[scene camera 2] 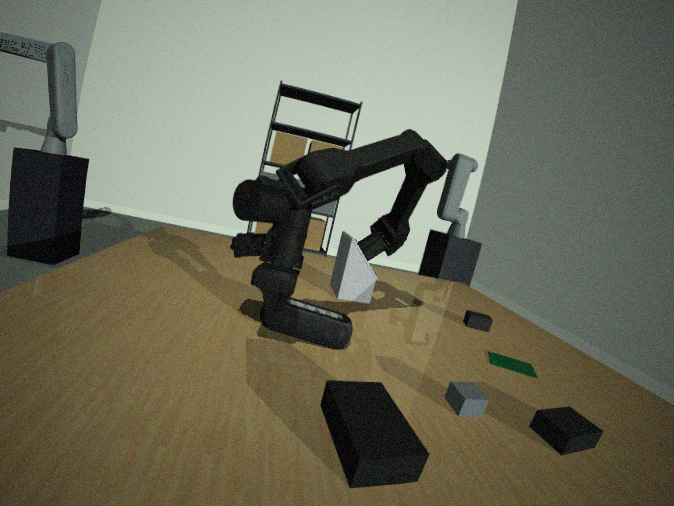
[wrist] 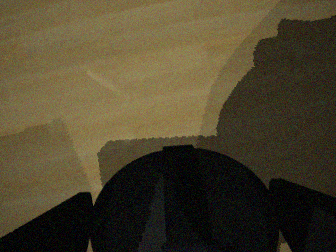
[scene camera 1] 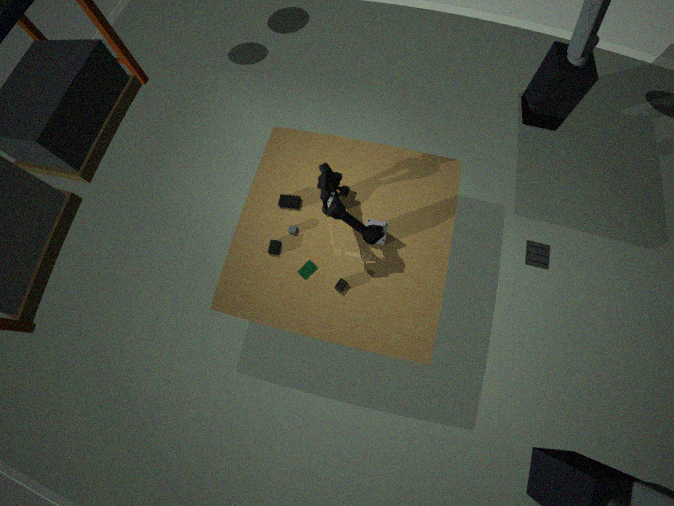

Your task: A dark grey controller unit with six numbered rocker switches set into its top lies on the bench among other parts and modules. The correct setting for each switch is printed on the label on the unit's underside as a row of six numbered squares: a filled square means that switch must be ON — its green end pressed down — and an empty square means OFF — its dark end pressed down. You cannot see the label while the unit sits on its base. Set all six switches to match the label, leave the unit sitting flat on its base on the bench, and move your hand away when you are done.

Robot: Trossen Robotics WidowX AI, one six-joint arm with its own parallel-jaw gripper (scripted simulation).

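Note:
In the wrist view my gripper is there to be seen. The pictures show me my gripper, and they show a large dark box too.

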